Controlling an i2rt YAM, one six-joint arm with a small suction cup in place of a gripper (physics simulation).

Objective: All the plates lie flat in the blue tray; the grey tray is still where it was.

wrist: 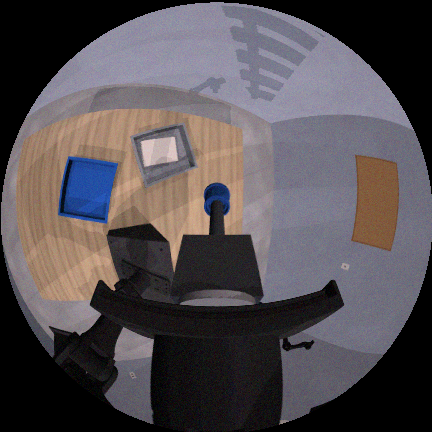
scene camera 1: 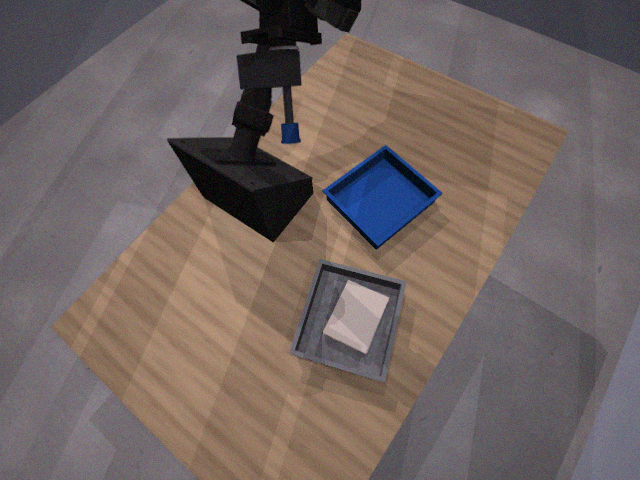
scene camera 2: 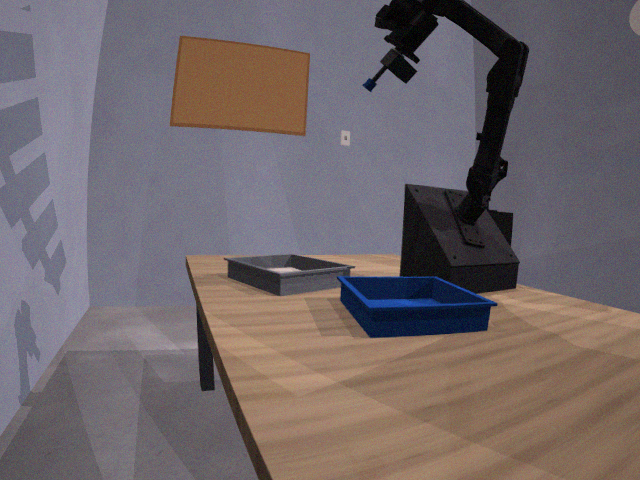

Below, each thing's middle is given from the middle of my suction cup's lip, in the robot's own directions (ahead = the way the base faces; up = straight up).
My suction cup is now 180 mm short of the grey tray [scene camera 1: 329,281], 50 mm to the left of it and 480 mm above it. From my suction cup the other things lie so: blue tray [scene camera 2: 384,307] 10 mm ahead, 270 mm to the left, 480 mm below.
